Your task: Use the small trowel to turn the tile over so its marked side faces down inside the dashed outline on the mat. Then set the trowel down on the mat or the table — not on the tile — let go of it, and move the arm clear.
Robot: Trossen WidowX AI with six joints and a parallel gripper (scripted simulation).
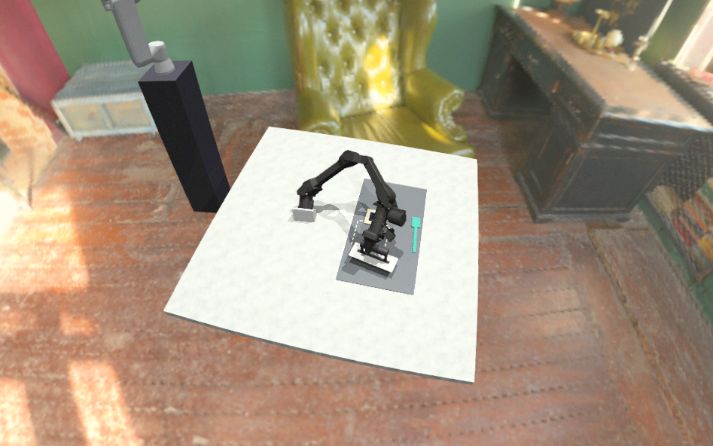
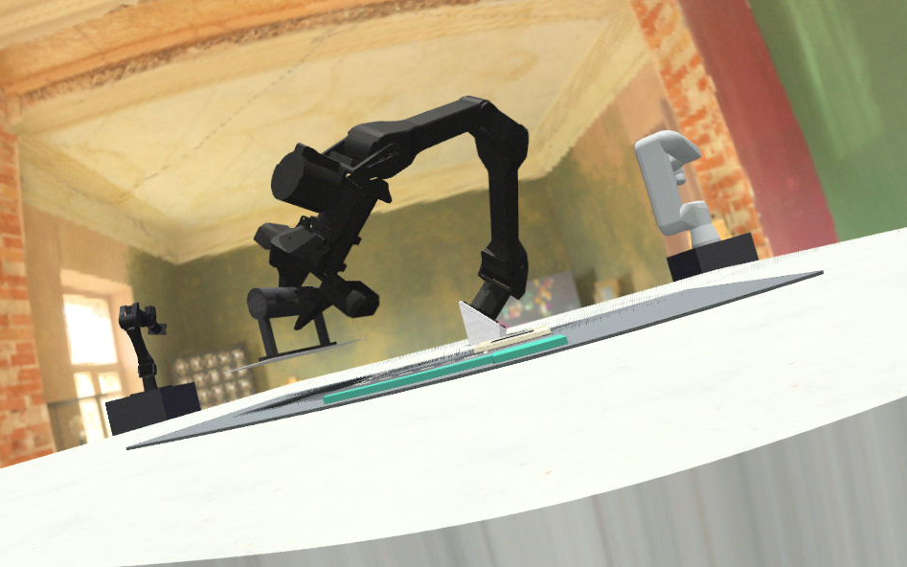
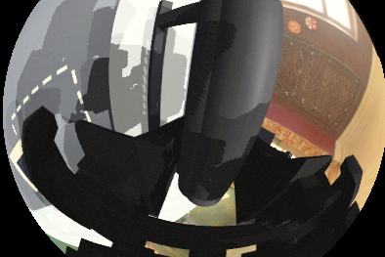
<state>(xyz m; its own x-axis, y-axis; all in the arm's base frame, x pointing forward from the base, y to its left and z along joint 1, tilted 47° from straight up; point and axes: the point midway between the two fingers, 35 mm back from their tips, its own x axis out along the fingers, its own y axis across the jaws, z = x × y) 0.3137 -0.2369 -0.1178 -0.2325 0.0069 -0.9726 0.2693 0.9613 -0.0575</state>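
Now: the cream tile 280 mm to the left of my gripper tip, 100 mm below it and 30 mm ahead of it. Round my gripper tip: black-handled float: 20 mm to the left, 10 mm below, 10 mm ahead; teal trowel: 230 mm ahead, 220 mm to the left, 100 mm below; grey mat: 210 mm to the left, 120 mm below, 90 mm ahead.
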